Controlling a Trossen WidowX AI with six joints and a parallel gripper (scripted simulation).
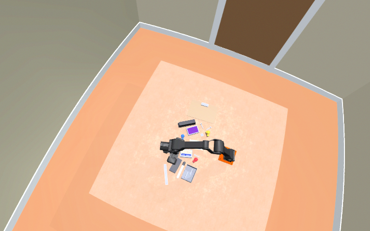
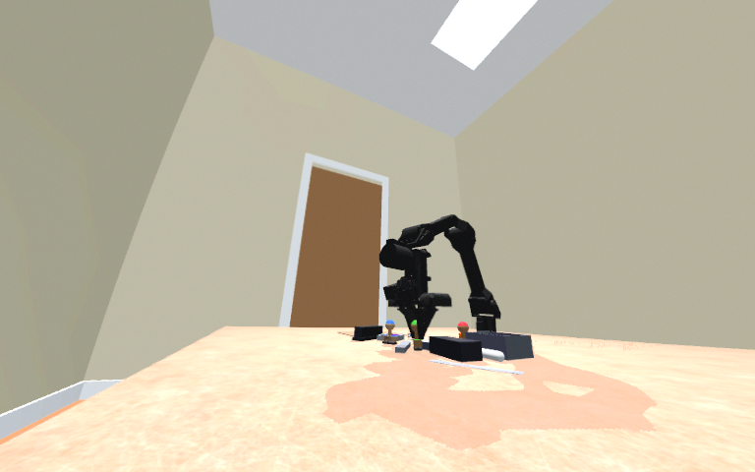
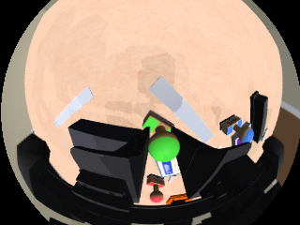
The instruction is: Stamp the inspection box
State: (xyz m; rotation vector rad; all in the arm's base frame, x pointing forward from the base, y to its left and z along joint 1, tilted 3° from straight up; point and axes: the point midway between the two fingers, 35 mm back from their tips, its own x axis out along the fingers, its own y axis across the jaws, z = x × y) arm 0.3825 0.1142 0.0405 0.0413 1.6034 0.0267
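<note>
My gripper tip is 40 mm to the left of the grey bar, 20 mm above it and 10 mm short of it. From my gripper tip the other things lie so: dark block 80 mm to the left, 30 mm behind, 10 mm below; then blue-white box 70 mm behind, 30 mm to the right, 10 mm below; then green-knobbed stamp right at my gripper tip.
</note>
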